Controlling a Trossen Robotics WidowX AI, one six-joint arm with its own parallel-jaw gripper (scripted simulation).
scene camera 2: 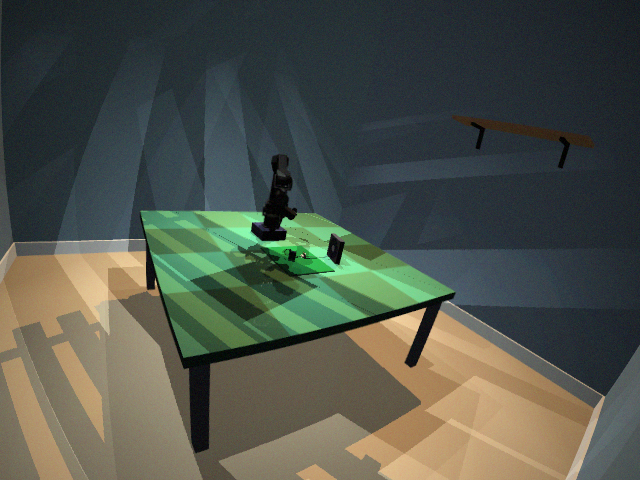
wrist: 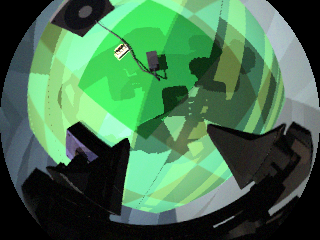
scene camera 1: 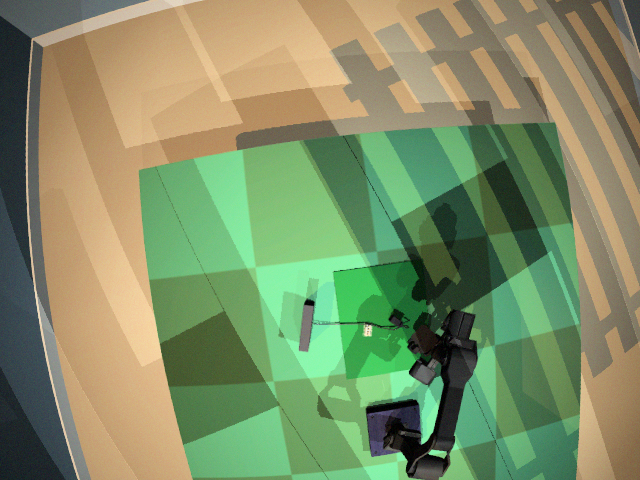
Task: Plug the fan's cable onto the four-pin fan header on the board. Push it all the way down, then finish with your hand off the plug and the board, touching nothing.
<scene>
The same spot on a green board: (wrist: 137,99) is (scene camera 2: 280,252).
</scene>
